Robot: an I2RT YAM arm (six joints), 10 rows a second.
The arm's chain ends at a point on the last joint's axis. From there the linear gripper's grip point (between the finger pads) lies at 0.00 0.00 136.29 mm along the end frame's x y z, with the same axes.
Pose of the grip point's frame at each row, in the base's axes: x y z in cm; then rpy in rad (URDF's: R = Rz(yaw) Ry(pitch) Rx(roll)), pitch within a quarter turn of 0, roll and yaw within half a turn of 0:
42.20 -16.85 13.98 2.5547 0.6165 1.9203
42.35 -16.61 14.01 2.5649 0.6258 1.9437
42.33 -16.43 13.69 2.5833 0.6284 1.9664
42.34 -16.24 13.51 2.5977 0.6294 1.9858
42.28 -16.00 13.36 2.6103 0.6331 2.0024
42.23 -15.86 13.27 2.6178 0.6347 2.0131
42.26 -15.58 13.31 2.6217 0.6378 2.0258
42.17 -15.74 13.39 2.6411 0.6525 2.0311
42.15 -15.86 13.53 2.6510 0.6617 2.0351
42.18 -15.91 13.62 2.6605 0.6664 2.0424
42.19 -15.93 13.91 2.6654 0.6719 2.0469
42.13 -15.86 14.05 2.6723 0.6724 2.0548
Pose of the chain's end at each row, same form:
32.86 -13.27 23.24 2.5547 0.6165 1.9203
32.99 -13.09 23.27 2.5649 0.6258 1.9437
33.05 -12.94 23.04 2.5833 0.6284 1.9664
33.12 -12.80 22.94 2.5977 0.6294 1.9858
33.10 -12.57 22.83 2.6103 0.6331 2.0024
33.07 -12.45 22.77 2.6178 0.6347 2.0131
33.08 -12.23 22.81 2.6217 0.6378 2.0258
33.09 -12.14 22.89 2.6411 0.6525 2.0311
33.10 -12.13 23.01 2.6510 0.6617 2.0351
33.17 -12.12 23.12 2.6605 0.6664 2.0424
33.18 -12.09 23.39 2.6654 0.6719 2.0469
33.15 -12.03 23.56 2.6723 0.6724 2.0548

